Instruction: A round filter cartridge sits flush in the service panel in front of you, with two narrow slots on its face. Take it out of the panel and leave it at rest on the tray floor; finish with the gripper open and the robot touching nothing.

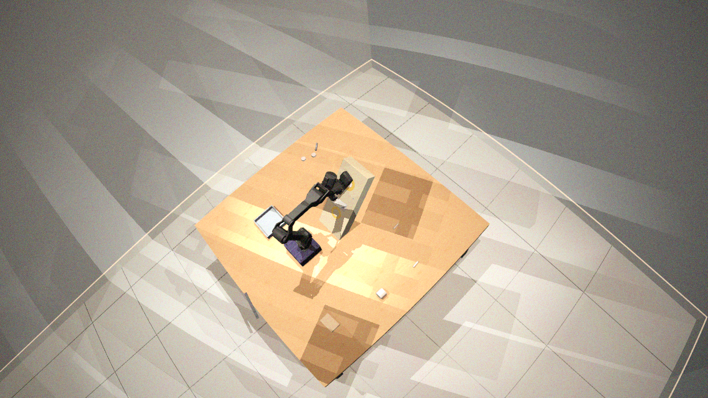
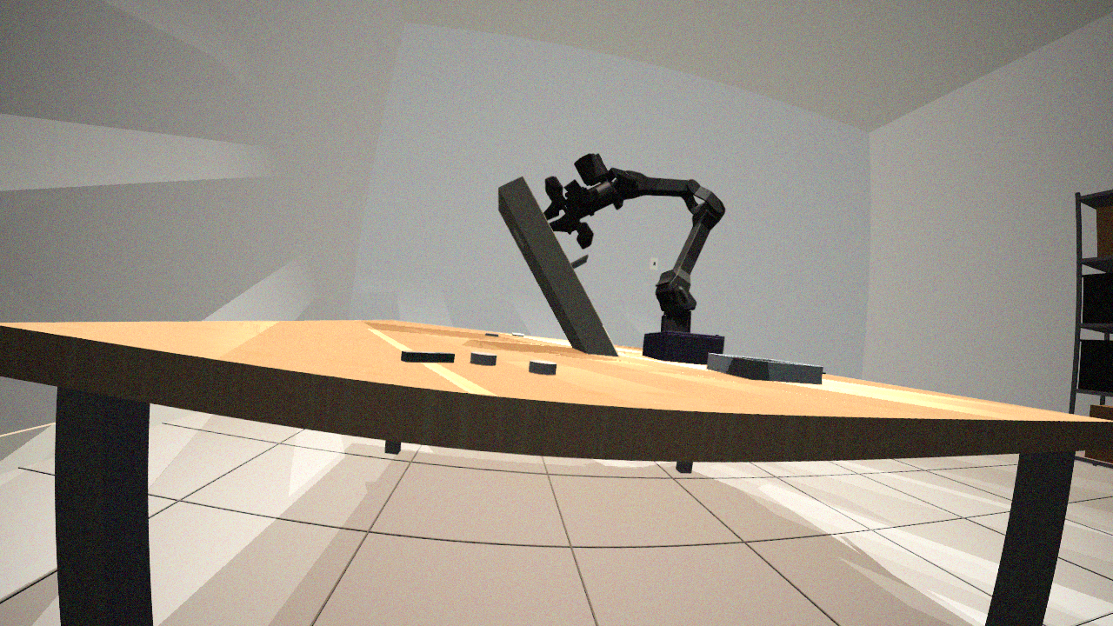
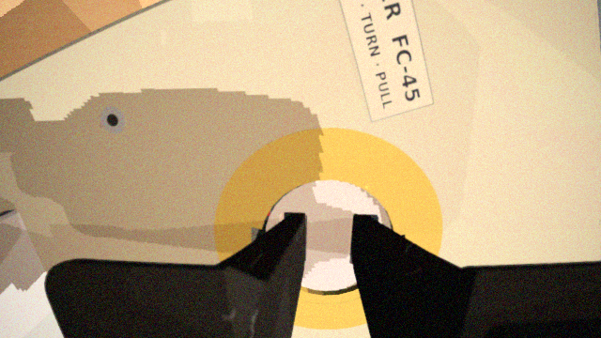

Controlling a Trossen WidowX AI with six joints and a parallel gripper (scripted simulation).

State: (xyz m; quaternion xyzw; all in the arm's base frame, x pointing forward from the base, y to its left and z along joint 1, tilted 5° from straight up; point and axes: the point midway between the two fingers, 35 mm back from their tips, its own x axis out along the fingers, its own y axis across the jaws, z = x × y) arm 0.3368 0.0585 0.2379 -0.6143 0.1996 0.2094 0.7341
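Now: gripper tip 1 cm short of the white round cartridge and 1 cm above it. From my gripper tip the other things lie so: grey tray 46 cm behind, 27 cm below, 23 cm to the left; then white card 51 cm behind, 47 cm to the right, 27 cm below; then short bar 51 cm to the left, 27 cm below, 7 cm ahead.
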